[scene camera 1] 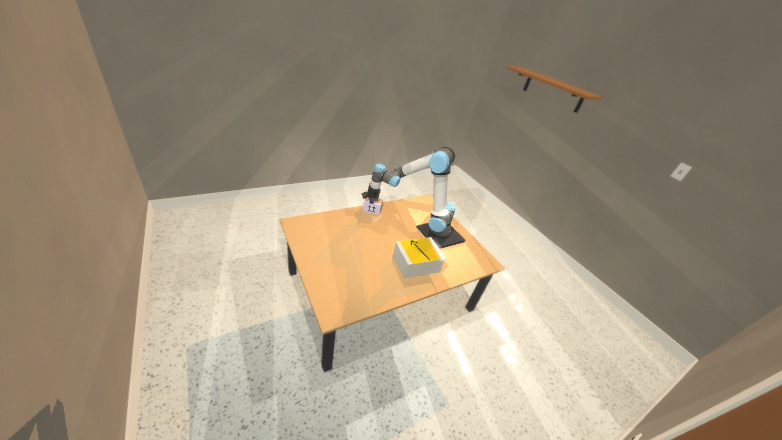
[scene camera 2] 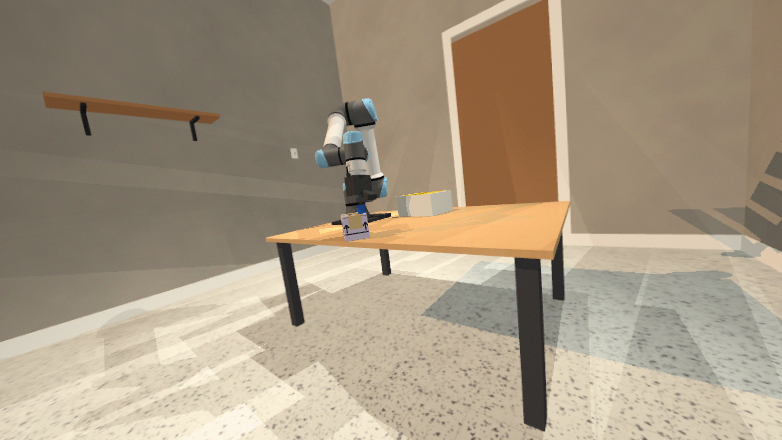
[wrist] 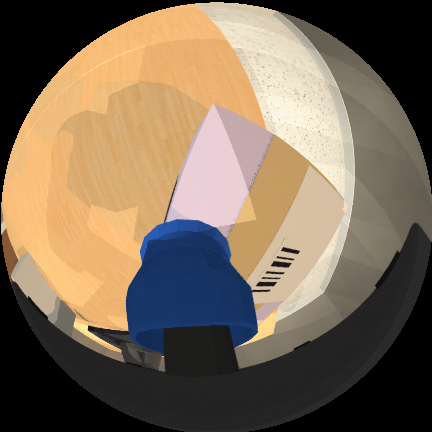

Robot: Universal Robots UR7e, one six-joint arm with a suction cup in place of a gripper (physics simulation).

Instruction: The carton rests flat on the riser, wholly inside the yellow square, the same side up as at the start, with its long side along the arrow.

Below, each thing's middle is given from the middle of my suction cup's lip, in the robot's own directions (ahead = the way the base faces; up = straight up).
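Positions relative to my suction cup: white riser [scene camera 1: 416, 257], 4 cm below, 9 cm behind, 58 cm to the left; carton [wrist: 278, 212], 6 cm below, 2 cm to the right, 3 cm behind.
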